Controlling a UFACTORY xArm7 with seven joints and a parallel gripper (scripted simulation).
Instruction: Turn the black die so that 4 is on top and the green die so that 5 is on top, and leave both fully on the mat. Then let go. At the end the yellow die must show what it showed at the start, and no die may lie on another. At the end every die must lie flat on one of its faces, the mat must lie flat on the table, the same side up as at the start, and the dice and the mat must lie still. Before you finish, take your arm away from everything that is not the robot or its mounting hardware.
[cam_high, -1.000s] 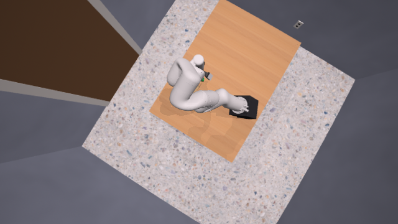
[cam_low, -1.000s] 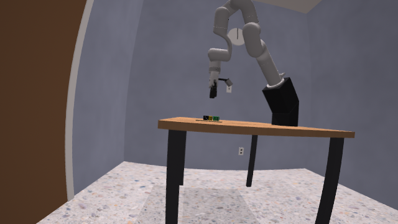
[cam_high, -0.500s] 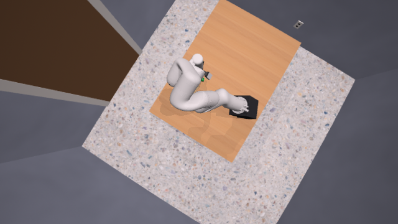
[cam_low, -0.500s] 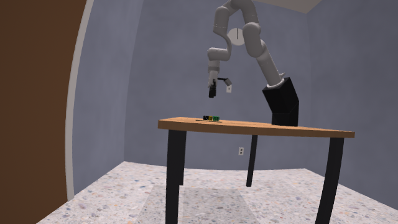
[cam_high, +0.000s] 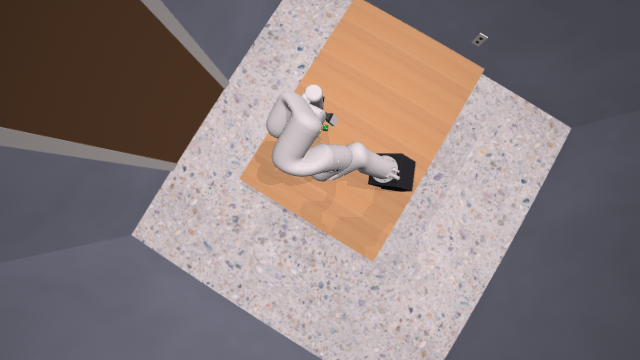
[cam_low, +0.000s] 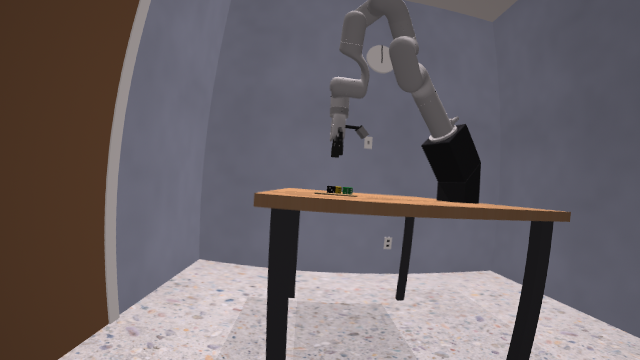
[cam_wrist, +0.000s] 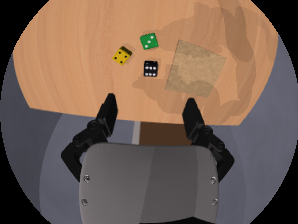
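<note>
The black die is 1 cm ahead of my hand and 14 cm below it. From my hand the other things lie so: yellow die (2 cm behind, 6 cm to the right, 14 cm below); tan mat (1 cm ahead, 12 cm to the left, 15 cm below); green die (5 cm behind, 1 cm to the right, 14 cm below).
</note>
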